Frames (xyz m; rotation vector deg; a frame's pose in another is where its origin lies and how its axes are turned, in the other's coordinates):
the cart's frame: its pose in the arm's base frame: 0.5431 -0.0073 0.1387 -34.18 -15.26 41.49
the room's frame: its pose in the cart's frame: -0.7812 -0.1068 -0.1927 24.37 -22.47 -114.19
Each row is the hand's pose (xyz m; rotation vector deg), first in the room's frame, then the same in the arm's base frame.
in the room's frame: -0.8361 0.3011 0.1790 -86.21 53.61 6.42
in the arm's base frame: -0.0316 0.2046 -0.0187 -26.71 47.17 -55.81
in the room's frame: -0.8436 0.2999 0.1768 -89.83 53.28 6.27
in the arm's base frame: -0.0324 0.2104 -0.0241 -29.66 49.20 -56.24
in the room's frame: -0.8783 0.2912 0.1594 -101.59 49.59 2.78
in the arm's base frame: -0.0327 0.2348 -0.0555 -39.51 54.59 -60.74
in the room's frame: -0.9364 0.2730 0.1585 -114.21 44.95 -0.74
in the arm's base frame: -0.0568 0.2770 -0.0922 -50.59 60.23 -64.93
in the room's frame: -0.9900 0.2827 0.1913 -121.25 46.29 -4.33
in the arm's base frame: -0.0883 0.3320 -0.0875 -54.50 66.91 -66.67
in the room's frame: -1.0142 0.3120 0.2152 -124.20 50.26 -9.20
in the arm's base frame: -0.0942 0.3696 -0.0636 -53.61 73.19 -68.53
